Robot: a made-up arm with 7 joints. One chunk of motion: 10 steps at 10 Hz.
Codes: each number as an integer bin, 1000 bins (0 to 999) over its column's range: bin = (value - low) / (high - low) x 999, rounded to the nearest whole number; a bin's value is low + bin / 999 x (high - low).
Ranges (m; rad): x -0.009..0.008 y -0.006..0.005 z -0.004..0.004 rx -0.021..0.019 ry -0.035..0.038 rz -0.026..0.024
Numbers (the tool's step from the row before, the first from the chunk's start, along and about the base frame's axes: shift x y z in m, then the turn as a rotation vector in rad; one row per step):
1: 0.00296 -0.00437 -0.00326 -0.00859 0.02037 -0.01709
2: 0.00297 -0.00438 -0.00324 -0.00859 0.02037 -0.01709
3: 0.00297 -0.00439 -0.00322 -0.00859 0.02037 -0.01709
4: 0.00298 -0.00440 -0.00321 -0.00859 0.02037 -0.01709
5: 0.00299 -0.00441 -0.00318 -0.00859 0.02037 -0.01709
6: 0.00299 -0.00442 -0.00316 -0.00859 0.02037 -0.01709
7: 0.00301 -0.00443 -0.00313 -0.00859 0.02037 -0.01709
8: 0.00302 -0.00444 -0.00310 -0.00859 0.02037 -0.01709
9: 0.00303 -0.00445 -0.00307 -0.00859 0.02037 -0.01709
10: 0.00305 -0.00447 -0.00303 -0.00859 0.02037 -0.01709
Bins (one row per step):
1: 703 148 92 310 758 178
2: 703 147 95 310 758 178
3: 703 146 97 310 758 178
4: 704 145 99 310 758 178
5: 705 144 102 310 758 178
6: 705 143 105 310 758 178
7: 706 143 109 310 758 178
8: 706 142 112 310 758 178
9: 707 141 116 310 758 178
10: 708 139 121 310 758 178

